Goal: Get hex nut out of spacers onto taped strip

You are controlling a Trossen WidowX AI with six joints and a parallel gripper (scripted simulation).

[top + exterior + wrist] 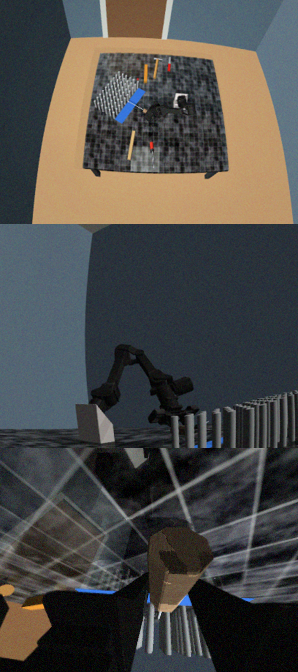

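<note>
Right now the blue taped strip is 150 mm ahead of my gripper tip, 100 mm to the right of it and 30 mm below it. Round my gripper tip: tiny red speck (390 mm to the right, 70 mm ahead, 20 mm below); orange stick (460 mm to the right, 20 mm below, 20 mm behind); wooden-handled pick (80 mm ahead, 60 mm to the right).
</note>
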